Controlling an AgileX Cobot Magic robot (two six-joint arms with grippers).
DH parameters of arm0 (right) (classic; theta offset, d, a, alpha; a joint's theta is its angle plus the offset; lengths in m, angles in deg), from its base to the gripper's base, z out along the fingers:
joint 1: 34.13 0.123 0 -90
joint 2: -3.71 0 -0.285 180
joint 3: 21.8 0 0.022 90
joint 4: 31.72 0.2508 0 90
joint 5: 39.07 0 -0.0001 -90
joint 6: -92.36 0.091 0 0
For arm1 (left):
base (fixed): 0 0 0 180
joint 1: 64.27 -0.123 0 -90
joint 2: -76.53 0 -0.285 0
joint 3: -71.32 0 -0.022 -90
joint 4: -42.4 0.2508 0 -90
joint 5: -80.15 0 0.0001 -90
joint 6: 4.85 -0.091 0 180
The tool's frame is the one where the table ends.
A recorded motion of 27 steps. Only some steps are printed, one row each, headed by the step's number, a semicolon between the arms.
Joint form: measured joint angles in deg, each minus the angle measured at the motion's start. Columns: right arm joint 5, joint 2, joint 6, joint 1, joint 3, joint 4; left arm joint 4, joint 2, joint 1, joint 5, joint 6, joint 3.
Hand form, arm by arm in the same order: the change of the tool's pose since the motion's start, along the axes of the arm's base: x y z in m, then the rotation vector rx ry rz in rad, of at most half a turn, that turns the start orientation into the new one. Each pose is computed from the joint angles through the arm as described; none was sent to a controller.
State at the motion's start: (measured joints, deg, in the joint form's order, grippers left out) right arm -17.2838 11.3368 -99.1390 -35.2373 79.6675 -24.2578; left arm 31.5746 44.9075 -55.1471 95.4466 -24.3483 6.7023
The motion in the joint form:
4: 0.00 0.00 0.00 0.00 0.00 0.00; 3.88 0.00 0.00 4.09 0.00 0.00
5: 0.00 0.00 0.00 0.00 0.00 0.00; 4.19 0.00 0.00 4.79 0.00 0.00
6: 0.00 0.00 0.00 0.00 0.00 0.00; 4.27 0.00 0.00 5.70 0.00 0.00
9: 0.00 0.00 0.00 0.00 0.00 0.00; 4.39 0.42 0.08 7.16 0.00 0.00
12: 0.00 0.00 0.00 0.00 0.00 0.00; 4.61 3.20 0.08 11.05 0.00 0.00
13: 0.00 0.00 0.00 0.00 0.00 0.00; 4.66 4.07 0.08 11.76 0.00 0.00
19: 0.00 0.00 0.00 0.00 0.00 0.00; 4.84 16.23 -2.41 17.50 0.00 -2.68
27: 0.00 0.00 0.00 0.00 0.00 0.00; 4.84 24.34 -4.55 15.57 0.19 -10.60
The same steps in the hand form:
4: 0.0000 0.0000 0.0000 0.0000 0.0000 0.0000; -0.0025 0.0013 -0.0062 0.0764 0.0592 -0.0183
5: 0.0000 0.0000 0.0000 0.0000 0.0000 0.0000; -0.0029 0.0014 -0.0072 0.0835 0.0703 -0.0206
6: 0.0000 0.0000 0.0000 0.0000 0.0000 0.0000; -0.0036 0.0014 -0.0085 0.0871 0.0856 -0.0230
9: 0.0000 0.0000 0.0000 0.0000 0.0000 0.0000; -0.0055 0.0014 -0.0098 0.0917 0.1030 -0.0281
12: 0.0000 0.0000 0.0000 0.0000 0.0000 0.0000; -0.0133 0.0022 -0.0112 0.0981 0.1209 -0.0363
13: 0.0000 0.0000 0.0000 0.0000 0.0000 0.0000; -0.0153 0.0024 -0.0109 0.0986 0.1179 -0.0375
19: 0.0000 0.0000 0.0000 0.0000 0.0000 0.0000; -0.0395 0.0080 -0.0206 0.0922 0.0537 -0.0017
27: 0.0000 0.0000 0.0000 0.0000 0.0000 0.0000; -0.0458 0.0108 -0.0562 0.0840 0.0196 0.0419

